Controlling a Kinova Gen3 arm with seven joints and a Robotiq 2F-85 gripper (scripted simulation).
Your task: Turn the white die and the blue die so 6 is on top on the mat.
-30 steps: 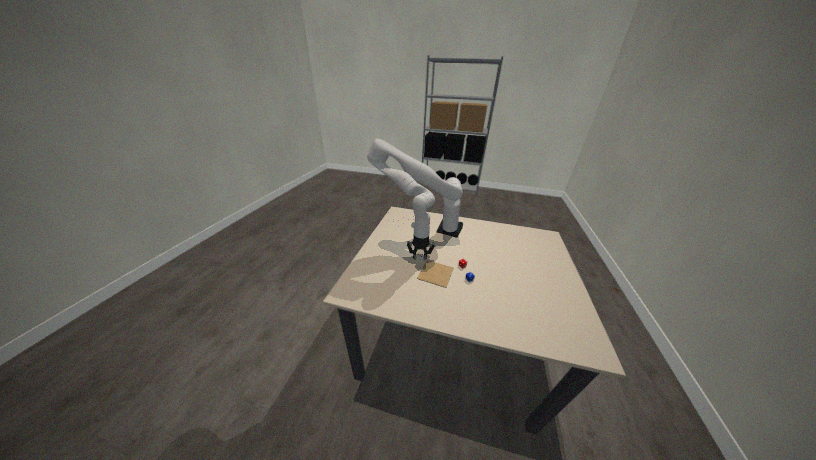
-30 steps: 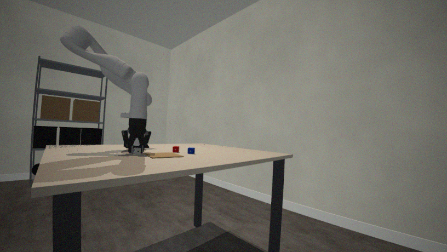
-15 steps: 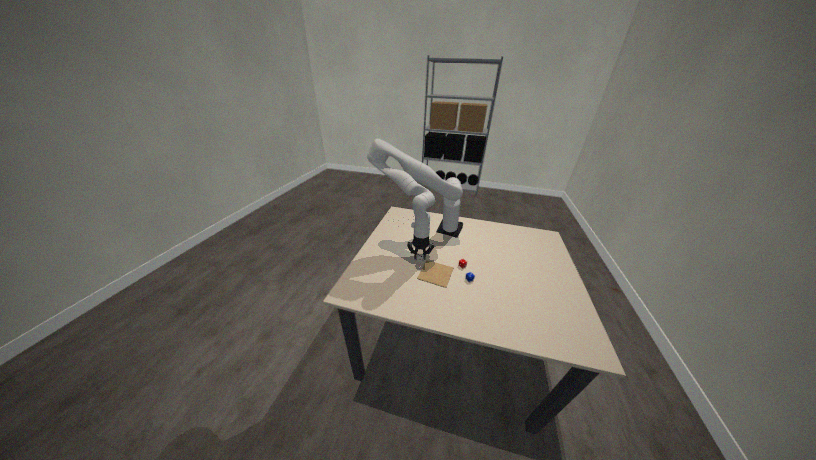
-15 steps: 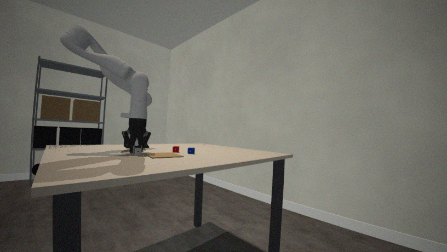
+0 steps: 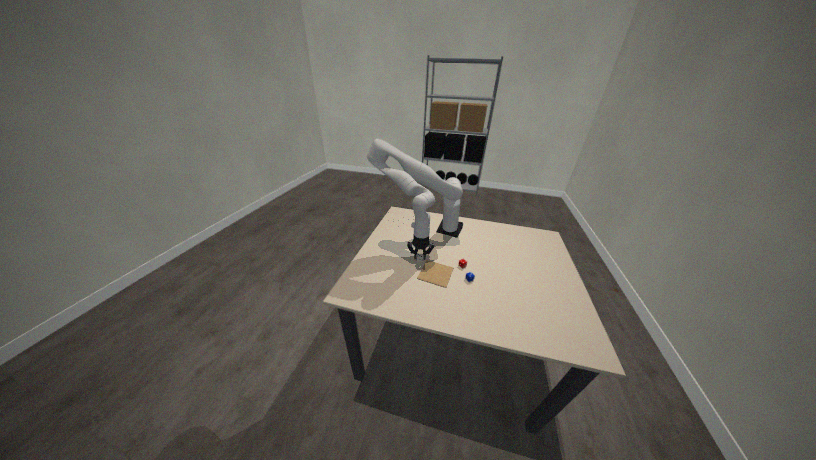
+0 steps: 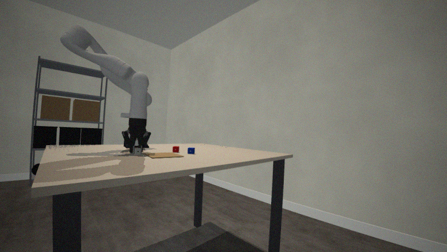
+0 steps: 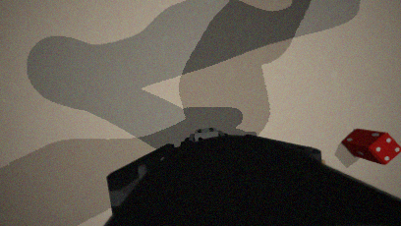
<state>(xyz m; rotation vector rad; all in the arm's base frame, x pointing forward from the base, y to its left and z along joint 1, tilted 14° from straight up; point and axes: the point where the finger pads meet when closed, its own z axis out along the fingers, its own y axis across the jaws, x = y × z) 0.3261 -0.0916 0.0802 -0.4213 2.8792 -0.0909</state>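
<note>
My gripper is now 70 mm short of the tan mat, 100 mm to the right of it and 20 mm above it. From my hand the other things lie so: white die (10 mm below); then blue die (50 mm ahead, 260 mm to the left, 10 mm below); then red die (30 mm behind, 210 mm to the left, 10 mm below).
</note>
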